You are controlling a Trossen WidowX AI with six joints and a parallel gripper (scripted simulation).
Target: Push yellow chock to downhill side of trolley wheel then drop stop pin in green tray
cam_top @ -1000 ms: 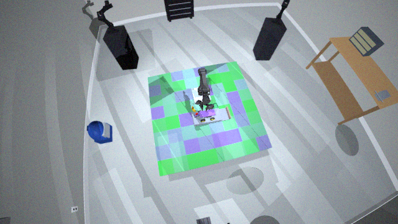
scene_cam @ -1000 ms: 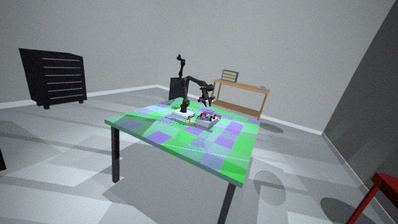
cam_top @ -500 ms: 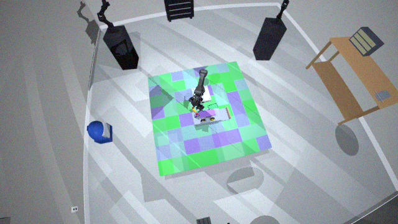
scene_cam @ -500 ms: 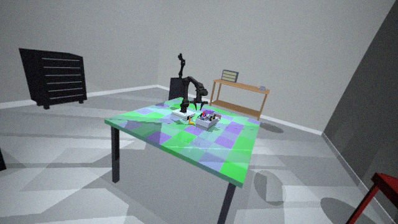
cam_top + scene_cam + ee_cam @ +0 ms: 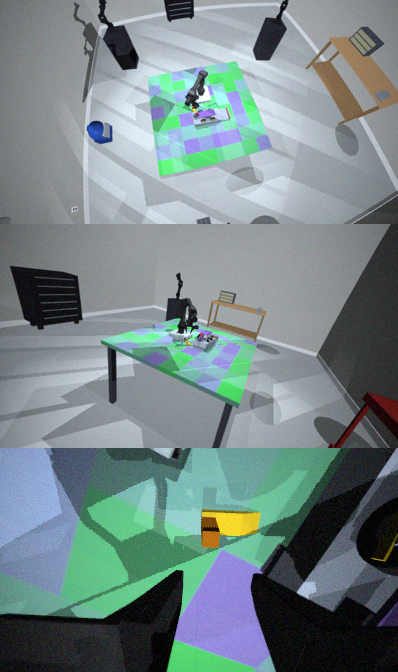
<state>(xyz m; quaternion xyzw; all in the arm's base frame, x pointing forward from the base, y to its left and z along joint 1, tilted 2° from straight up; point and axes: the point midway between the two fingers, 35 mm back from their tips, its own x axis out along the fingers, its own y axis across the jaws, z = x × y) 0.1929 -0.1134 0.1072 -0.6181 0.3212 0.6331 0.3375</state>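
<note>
My gripper tip is now 20 mm short of the yellow chock, 10 mm to the right of it and 100 mm above it. From my gripper tip the other things lie so: brown block (80 mm ahead, 420 mm to the left, 100 mm below); purple trolley (130 mm ahead, 150 mm to the left, 10 mm below); stop pin (130 mm ahead, 40 mm to the left, 10 mm above).
</note>
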